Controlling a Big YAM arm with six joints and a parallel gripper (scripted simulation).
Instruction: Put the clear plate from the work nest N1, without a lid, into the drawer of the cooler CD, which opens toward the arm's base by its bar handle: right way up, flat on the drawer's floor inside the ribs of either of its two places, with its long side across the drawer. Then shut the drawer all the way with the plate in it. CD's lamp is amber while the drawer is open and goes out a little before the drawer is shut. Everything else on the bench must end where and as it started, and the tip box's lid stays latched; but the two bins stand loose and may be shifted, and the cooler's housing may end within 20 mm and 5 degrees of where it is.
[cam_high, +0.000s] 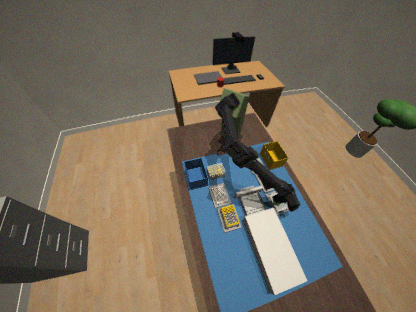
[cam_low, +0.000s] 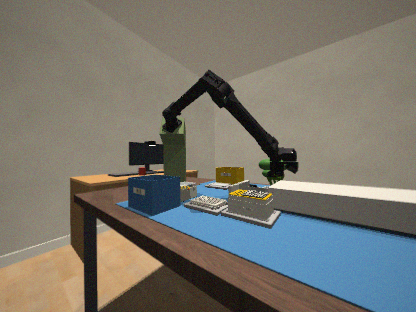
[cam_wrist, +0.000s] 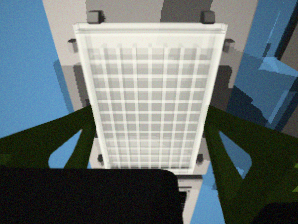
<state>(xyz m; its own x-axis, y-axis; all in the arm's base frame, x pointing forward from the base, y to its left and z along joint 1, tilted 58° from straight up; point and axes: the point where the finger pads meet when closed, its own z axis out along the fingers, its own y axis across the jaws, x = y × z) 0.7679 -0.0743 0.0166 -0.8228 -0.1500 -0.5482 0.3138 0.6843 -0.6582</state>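
My gripper is now 10 mm above the clear plate. The rest, counted from my hand: black plate 170 mm behind, 60 mm to the left, 10 mm below; cooler drawer 90 mm behind, 170 mm to the right; grey work nest 10 mm behind, 20 mm below.
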